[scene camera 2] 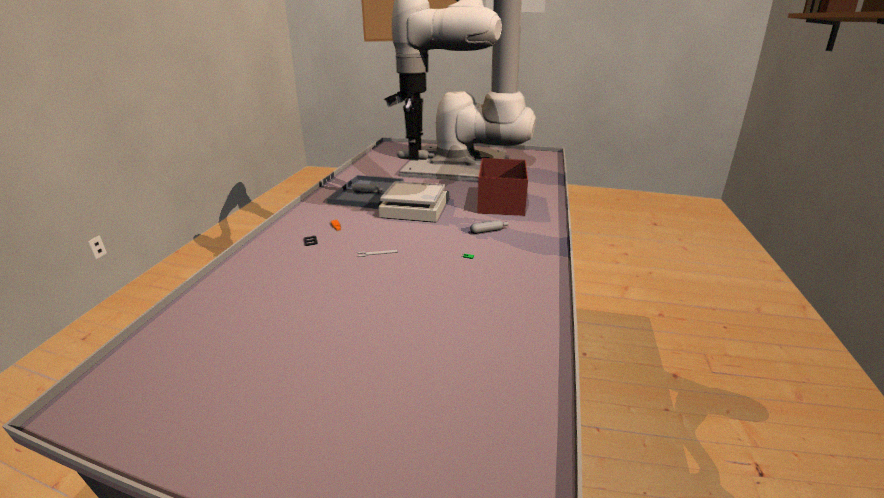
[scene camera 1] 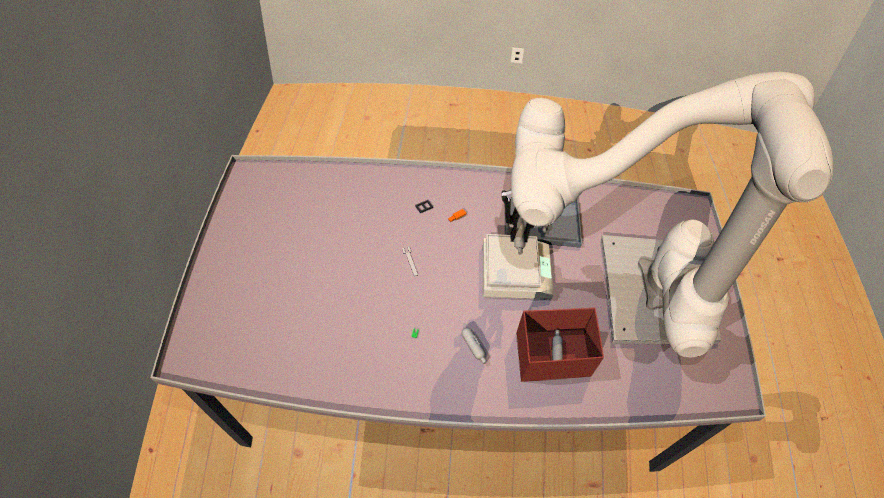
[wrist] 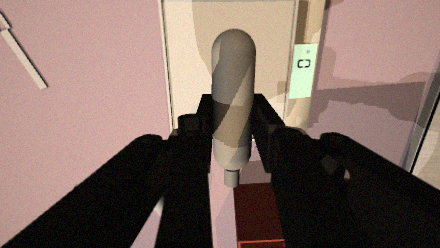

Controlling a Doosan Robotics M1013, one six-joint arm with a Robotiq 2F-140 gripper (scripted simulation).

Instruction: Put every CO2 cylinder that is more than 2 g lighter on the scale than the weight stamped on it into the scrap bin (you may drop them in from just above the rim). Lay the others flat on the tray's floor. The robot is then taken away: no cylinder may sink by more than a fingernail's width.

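I see my gripper (scene camera 2: 415, 158), and I find it in the wrist view as well (wrist: 231, 110). A red scrap bin (scene camera 1: 579, 328) is here too, visible again at (scene camera 2: 502, 189). As for the dark grey tray, it appears at (scene camera 1: 566, 228) and at (scene camera 2: 345, 195), while in the wrist view the tray is out of frame.
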